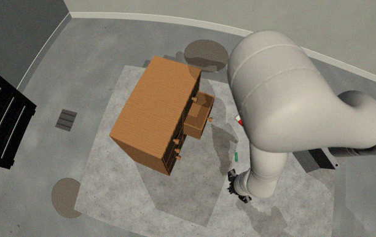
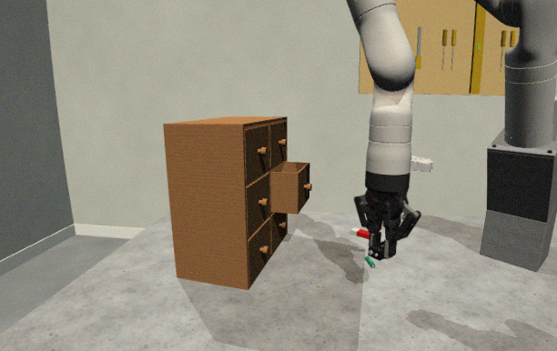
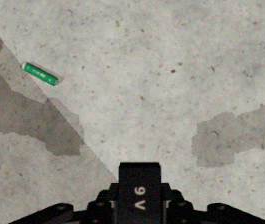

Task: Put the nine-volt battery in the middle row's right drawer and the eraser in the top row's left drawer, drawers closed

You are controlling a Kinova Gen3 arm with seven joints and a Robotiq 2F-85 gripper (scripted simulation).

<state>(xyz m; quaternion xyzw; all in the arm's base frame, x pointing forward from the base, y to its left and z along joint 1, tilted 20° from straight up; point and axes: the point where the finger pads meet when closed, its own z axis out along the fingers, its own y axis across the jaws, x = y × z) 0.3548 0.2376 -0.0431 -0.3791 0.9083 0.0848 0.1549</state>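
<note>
The nine-volt battery lies 1 cm to the left of my hand, 1 cm below it and 1 cm ahead of it. From my hand the other things lie so: eraser: 33 cm to the right, 11 cm below, 3 cm ahead; small green cylinder: 16 cm to the right, 11 cm below, 1 cm ahead.
</note>
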